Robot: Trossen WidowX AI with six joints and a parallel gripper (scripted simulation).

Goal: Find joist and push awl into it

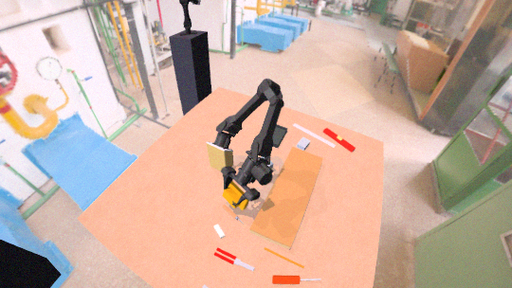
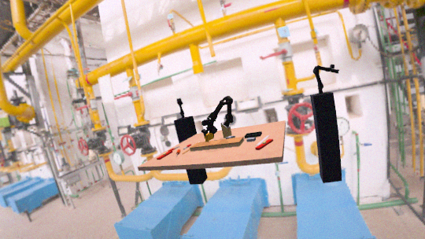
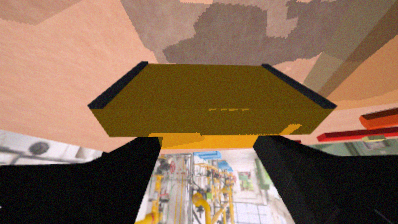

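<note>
The yellow stud finder is 20 mm ahead of my gripper tip and 10 mm below it. From my gripper tip the other things lie so: white block (10 mm ahead, 130 mm to the right, 70 mm below); awl (40 mm ahead, 40 mm to the right, 70 mm below); pencil (300 mm ahead, 130 mm to the right, 70 mm below).
</note>
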